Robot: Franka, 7 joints.
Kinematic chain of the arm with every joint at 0, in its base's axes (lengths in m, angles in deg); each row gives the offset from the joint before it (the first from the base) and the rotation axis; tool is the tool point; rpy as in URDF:
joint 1: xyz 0 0 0.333 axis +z
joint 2: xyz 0 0 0 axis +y
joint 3: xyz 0 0 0.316 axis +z
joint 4: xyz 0.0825 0 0 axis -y
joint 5: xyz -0.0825 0 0.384 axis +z
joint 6: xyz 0 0 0 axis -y
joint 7: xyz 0.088 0 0 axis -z
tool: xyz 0 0 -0.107 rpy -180 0 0
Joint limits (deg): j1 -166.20..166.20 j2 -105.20..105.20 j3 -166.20..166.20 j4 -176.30..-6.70 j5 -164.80..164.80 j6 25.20..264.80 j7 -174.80..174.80
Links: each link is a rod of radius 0.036 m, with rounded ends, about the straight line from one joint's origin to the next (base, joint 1, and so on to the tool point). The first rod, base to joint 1, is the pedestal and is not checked.
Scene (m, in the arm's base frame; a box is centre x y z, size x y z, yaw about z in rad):
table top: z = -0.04
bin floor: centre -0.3 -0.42 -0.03 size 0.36 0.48 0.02 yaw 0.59
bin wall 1: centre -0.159 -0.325 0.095 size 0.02 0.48 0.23 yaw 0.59
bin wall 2: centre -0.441 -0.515 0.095 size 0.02 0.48 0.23 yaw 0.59
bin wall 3: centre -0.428 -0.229 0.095 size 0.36 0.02 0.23 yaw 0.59
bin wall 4: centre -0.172 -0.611 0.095 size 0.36 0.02 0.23 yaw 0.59
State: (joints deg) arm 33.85 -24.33 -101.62 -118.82 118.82 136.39 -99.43
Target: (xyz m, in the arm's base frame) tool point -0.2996 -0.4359 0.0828
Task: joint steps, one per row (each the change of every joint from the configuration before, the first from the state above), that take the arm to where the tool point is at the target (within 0.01 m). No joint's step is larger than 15 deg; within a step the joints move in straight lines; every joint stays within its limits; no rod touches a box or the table.
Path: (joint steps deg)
1: -6.38 6.90 -11.78 -3.72 0.25 4.50 0.00
2: -6.39 6.90 -11.79 -3.71 0.26 4.50 0.00
3: -6.38 6.90 -11.78 -3.72 0.25 4.51 0.00
4: -0.50 -14.63 -1.30 3.18 -0.36 -2.03 0.00
5: -0.51 -14.62 -1.30 3.19 -0.35 -2.02 0.00
6: -0.50 -14.63 -1.31 3.18 -0.36 -2.02 0.00

